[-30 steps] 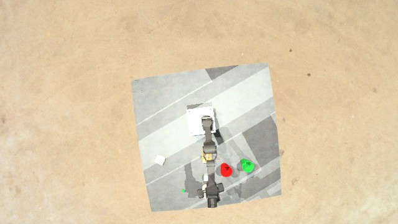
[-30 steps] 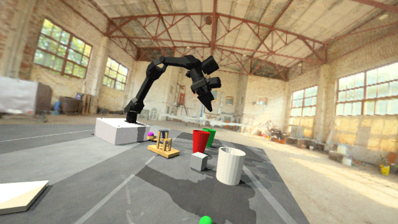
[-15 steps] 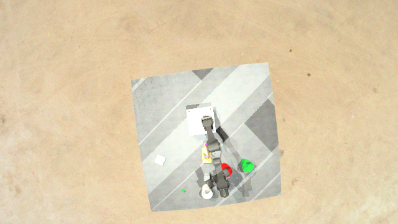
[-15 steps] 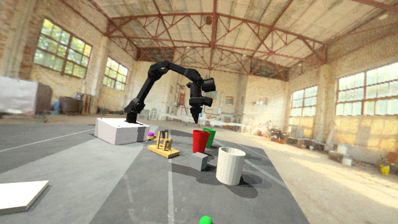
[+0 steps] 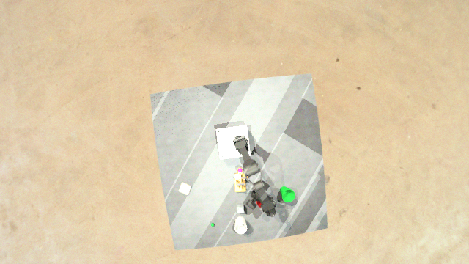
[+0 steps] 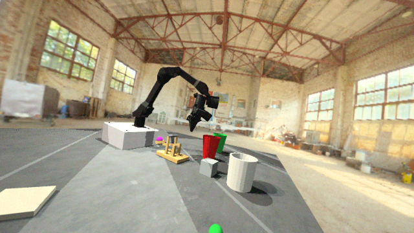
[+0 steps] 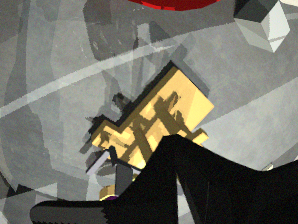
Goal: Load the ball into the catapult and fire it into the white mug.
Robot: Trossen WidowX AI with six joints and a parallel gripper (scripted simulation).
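Right now the magenta ball is 140 mm behind my gripper tip, 70 mm to the right of it and 70 mm below it. Also, from my gripper tip: grey cube: 170 mm ahead, 90 mm to the right, 110 mm below; red cup: 90 mm ahead, 70 mm to the left, 100 mm below; wooden catapult: 70 mm behind, 60 mm to the right, 80 mm below.
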